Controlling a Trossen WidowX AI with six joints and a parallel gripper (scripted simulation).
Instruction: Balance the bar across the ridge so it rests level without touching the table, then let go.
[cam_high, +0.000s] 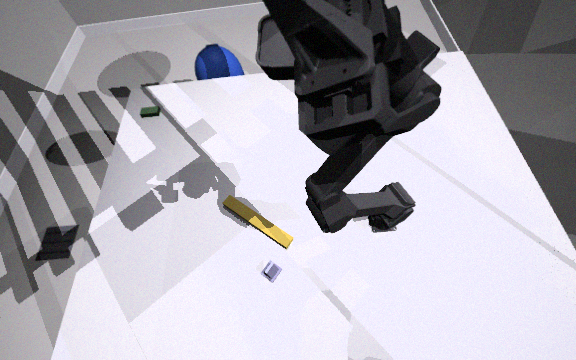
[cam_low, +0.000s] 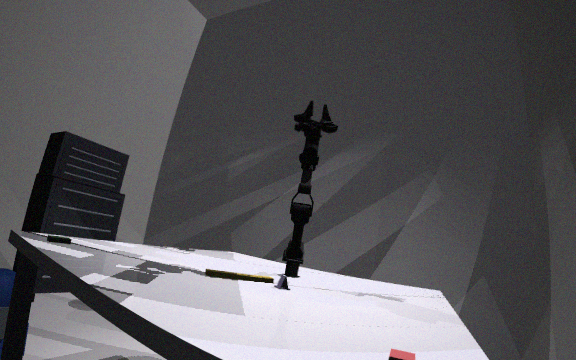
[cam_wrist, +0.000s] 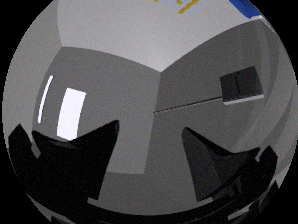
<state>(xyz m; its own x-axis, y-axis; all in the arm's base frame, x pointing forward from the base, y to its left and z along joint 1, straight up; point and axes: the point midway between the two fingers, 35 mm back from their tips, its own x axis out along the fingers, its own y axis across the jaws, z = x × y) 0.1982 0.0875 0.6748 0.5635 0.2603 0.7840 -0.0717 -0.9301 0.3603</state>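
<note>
The yellow bar lies 13 cm ahead of my gripper tip, 13 cm to the right of it and 69 cm below it. Also, from my gripper tip: red block 52 cm ahead, 40 cm to the left, 69 cm below; green block 52 cm ahead, 60 cm to the right, 69 cm below.
</note>
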